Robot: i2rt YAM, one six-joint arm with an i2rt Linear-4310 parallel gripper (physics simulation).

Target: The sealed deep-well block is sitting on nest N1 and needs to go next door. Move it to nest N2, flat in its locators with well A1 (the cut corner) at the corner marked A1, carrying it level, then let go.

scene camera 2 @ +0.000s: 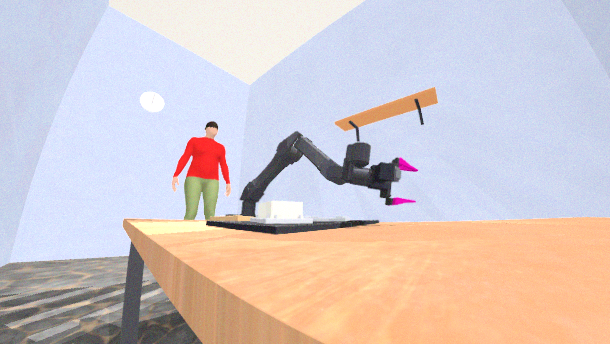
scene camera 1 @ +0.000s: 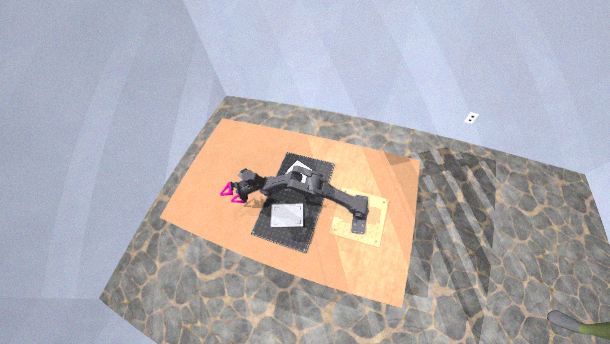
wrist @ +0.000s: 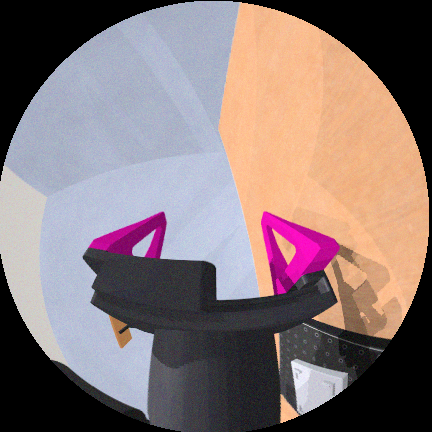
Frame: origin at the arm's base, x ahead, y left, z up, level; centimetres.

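Seen in the pictures: gripper, fingertip midpoint: (scene camera 2: 416,186) (scene camera 1: 225,198) (wrist: 213,216); arm's base at its link origin: (scene camera 2: 247,218) (scene camera 1: 359,214).
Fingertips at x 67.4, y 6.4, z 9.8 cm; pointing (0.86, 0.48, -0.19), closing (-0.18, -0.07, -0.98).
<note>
Pixels of each thing's top centre, then the offset from my fingertips to it. "spot": a spot on its surface instead. Level surfaces: height alone.
- white deep-well block at its top centre: (scene camera 2: 278,202) (scene camera 1: 301,171) dx -33.9, dy -23.8, dz -4.9 cm
- light nest plate at a spot on its surface: (scene camera 2: 306,220) spot: dx -24.7, dy -24.0, dz -9.5 cm
- nest at its top centre: (scene camera 2: 326,216) (scene camera 1: 286,214) dx -31.1, dy +0.1, dz -8.5 cm
- black board at its top centre: (scene camera 2: 306,221) (scene camera 1: 295,196) dx -32.7, dy -11.0, dz -10.2 cm
- wooden table at its surface level: dz -11.6 cm
The white deep-well block (scene camera 1: 299,165) (scene camera 2: 281,209) sits on a light nest plate (scene camera 2: 306,220), taken as N1, on the black perforated board; in scene camera 1 the arm covers much of it. The other nest (scene camera 1: 287,215) (wrist: 320,387), taken as N2, is a bare pale plate with raised corner locators. The nest labels and the cut corner cannot be made out. My gripper (scene camera 1: 227,197) (scene camera 2: 416,186) (wrist: 213,216) is open and empty, magenta fingers apart. It is held above the table beyond the board, away from the block, pointing roughly sideways.
The black board (scene camera 1: 295,240) (scene camera 2: 280,230) (wrist: 300,340) lies on the wooden table (scene camera 1: 200,200). The arm reaches across it from its base plate (scene camera 1: 377,230). A wall shelf (scene camera 2: 392,110) and a standing person (scene camera 2: 204,160) are in the background.
</note>
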